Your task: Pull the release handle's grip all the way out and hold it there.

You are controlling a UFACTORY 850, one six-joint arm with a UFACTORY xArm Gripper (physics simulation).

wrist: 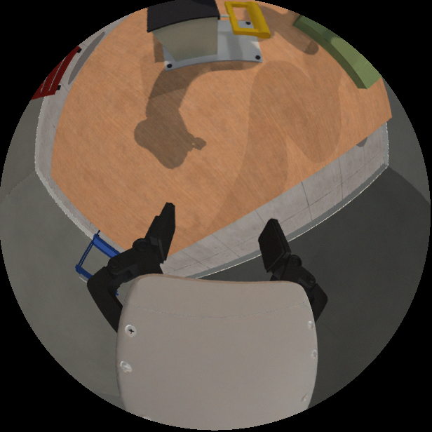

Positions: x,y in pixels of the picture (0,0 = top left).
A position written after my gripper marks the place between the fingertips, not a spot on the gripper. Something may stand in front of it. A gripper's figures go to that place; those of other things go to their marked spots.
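Light grey base plate (230,47): 0.42 m from the lens. My gripper (221,222): 0.12 m from the lens.
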